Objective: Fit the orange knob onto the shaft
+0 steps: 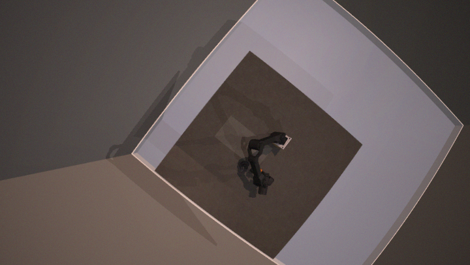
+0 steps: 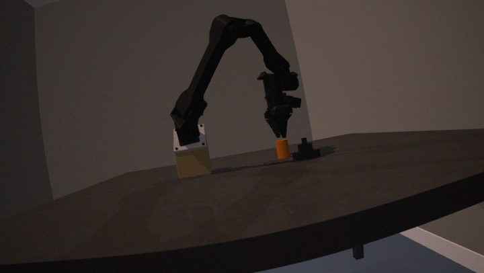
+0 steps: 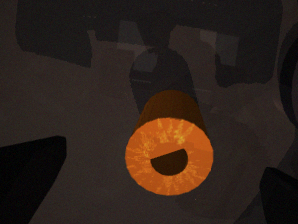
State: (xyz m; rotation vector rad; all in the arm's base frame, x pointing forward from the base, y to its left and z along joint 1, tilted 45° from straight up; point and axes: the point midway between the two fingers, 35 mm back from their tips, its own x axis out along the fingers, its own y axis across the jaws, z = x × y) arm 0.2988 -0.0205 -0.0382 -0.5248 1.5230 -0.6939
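My gripper tip is 40 mm above the orange knob. The rest, counted from my gripper tip: round pedestal: 30 mm ahead, 120 mm to the right, 40 mm below.
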